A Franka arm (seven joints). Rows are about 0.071 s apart.
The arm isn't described. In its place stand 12 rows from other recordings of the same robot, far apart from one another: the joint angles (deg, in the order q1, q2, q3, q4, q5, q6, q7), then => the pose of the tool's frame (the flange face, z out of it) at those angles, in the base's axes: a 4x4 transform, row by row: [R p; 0 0 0 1], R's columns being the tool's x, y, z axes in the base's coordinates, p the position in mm.
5.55, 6.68, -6.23, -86.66, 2.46, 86.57, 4.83 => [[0.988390 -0.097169 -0.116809 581.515], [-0.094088 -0.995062 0.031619 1.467], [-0.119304 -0.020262 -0.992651 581.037], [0 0 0 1]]
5.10, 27.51, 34.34, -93.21, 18.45, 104.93, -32.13 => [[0.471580 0.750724 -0.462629 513.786], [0.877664 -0.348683 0.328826 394.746], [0.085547 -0.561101 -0.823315 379.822], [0 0 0 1]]
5.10, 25.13, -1.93, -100.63, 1.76, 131.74, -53.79 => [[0.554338 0.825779 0.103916 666.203], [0.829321 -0.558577 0.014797 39.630], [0.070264 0.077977 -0.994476 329.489], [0 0 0 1]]
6.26, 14.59, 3.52, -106.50, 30.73, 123.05, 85.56 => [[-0.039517 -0.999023 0.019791 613.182], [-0.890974 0.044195 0.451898 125.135], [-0.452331 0.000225 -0.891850 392.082], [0 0 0 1]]
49.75, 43.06, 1.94, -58.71, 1.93, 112.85, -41.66 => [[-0.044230 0.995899 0.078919 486.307], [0.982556 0.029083 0.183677 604.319], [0.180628 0.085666 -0.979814 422.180], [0 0 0 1]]
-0.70, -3.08, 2.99, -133.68, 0.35, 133.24, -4.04 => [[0.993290 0.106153 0.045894 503.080], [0.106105 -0.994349 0.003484 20.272], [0.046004 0.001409 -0.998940 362.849], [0 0 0 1]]
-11.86, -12.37, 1.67, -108.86, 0.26, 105.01, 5.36 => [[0.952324 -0.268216 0.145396 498.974], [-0.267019 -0.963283 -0.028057 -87.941], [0.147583 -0.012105 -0.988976 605.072], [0 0 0 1]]
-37.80, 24.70, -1.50, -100.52, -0.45, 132.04, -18.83 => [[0.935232 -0.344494 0.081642 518.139], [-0.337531 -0.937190 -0.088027 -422.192], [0.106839 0.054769 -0.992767 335.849], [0 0 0 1]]
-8.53, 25.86, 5.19, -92.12, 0.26, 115.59, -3.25 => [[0.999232 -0.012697 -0.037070 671.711], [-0.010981 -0.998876 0.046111 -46.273], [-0.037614 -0.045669 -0.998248 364.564], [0 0 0 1]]
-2.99, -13.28, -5.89, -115.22, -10.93, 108.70, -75.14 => [[0.360570 0.927884 0.094982 492.269], [0.923901 -0.341319 -0.172941 -95.108], [-0.128050 0.150111 -0.980342 565.189], [0 0 0 1]]
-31.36, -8.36, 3.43, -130.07, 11.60, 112.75, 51.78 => [[0.079698 -0.995755 -0.046042 427.427], [-0.970413 -0.088065 0.224820 -211.494], [-0.227920 0.026762 -0.973312 407.468], [0 0 0 1]]
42.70, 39.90, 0.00, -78.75, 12.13, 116.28, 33.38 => [[0.986984 0.055026 -0.151110 525.898], [0.073121 -0.990444 0.116932 501.576], [-0.143232 -0.126459 -0.981577 301.361], [0 0 0 1]]
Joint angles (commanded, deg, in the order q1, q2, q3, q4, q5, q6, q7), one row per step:
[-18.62 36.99 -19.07 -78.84 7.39 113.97 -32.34]
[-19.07 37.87 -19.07 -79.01 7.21 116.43 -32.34]
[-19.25 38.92 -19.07 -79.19 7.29 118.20 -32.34]
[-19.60 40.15 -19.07 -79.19 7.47 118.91 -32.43]
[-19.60 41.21 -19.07 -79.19 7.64 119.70 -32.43]
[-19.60 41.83 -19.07 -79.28 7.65 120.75 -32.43]
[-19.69 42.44 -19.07 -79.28 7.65 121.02 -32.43]
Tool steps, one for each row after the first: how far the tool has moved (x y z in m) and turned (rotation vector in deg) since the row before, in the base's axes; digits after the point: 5 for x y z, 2 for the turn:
[0.00014 -0.00737 -0.00829 -1.23 -0.88 -0.20]
[0.00087 -0.00352 -0.01155 -0.57 -0.31 -0.09]
[-0.00149 -0.00421 -0.01405 0.10 0.51 -0.27]
[0.00092 -0.00053 -0.01185 -0.01 0.28 0.00]
[0.00093 -0.00086 -0.00672 -0.38 -0.17 0.08]
[-0.00061 -0.00108 -0.00712 0.04 0.36 -0.06]

